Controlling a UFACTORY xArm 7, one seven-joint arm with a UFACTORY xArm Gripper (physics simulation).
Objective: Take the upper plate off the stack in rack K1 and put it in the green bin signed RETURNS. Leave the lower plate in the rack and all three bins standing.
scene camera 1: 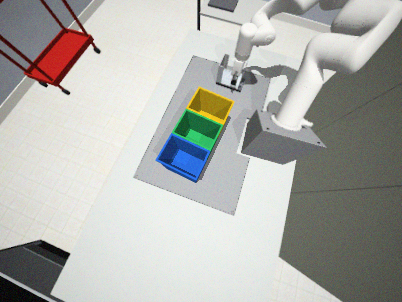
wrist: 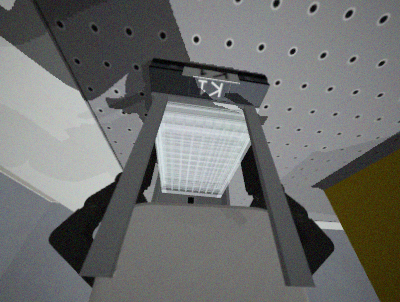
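Seen in the pictures: gripper, fingertip midpoint: [scene camera 1: 235, 78] [wrist: 201, 145]; arm's base at its link origin: [scene camera 1: 285, 123].
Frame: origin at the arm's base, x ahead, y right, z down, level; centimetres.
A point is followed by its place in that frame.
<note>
Rack K1 [scene camera 1: 230, 88] @(x 26.5, y 26.4, z 19.3 cm) [wrist: 167, 82] @(x 20.6, y 34.1, z 18.2 cm) stands on the grey perforated board, its name plate showing in the wrist view. A clear, gridded plate stack [scene camera 1: 226, 78] @(x 30.4, y 29.4, z 15.6 cm) [wrist: 202, 145] @(x 24.6, y 31.0, z 15.2 cm) sits between its upright posts; the line between upper and lower plate is hard to make out. My gripper [scene camera 1: 235, 77] @(x 25.4, y 31.1, z 15.8 cm) [wrist: 201, 145] @(x 25.4, y 31.1, z 15.8 cm) is open and empty at the rack, its black fingers on either side of the stack, partly hidden behind the posts. The green bin [scene camera 1: 197, 132] @(x 36.5, y -7.3, z 19.4 cm) stands upright between the yellow bin [scene camera 1: 212, 105] @(x 32.7, y 5.7, z 10.7 cm) and the blue bin [scene camera 1: 185, 158] @(x 38.0, y -22.9, z 19.6 cm). The RETURNS sign is not readable.
The yellow bin is nearest the rack, and its side [wrist: 367, 210] @(x 35.5, y 6.4, z 14.5 cm) shows at the right of the wrist view. The bins stand in a row on the grey board [scene camera 1: 220, 192] @(x 16.2, y -33.8, z 19.8 cm). The arm's grey base block [scene camera 1: 275, 140] @(x 4.0, y -10.6, z -3.0 cm) is beside them. A red cart [scene camera 1: 62, 55] stands on the floor.
</note>
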